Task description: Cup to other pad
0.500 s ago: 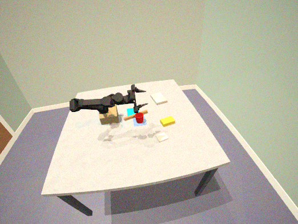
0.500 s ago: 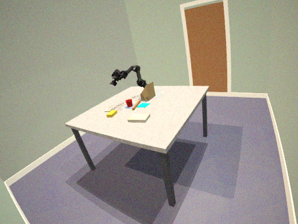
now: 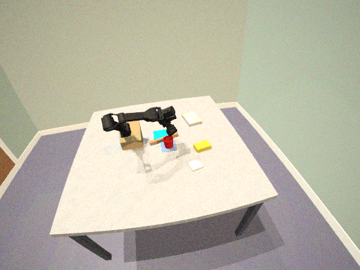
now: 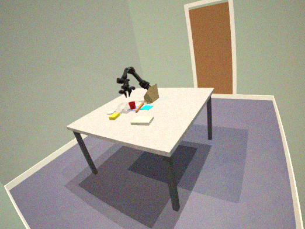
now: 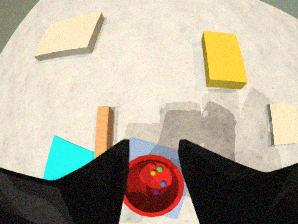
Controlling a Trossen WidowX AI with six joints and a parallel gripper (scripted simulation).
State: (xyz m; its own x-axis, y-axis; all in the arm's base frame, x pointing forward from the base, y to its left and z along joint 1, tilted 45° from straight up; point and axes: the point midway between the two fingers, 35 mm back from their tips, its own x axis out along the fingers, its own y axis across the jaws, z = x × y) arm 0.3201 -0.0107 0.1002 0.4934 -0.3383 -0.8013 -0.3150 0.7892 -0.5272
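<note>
Now: the red cup 4 cm behind my gripper tip and 11 cm below it. The rest, counted from my gripper tip: light blue pad 4 cm behind, 16 cm below; then cyan pad 10 cm behind, 15 cm to the left, 16 cm below; then thin wooden bar 7 cm behind, 8 cm to the left, 15 cm below.
</note>
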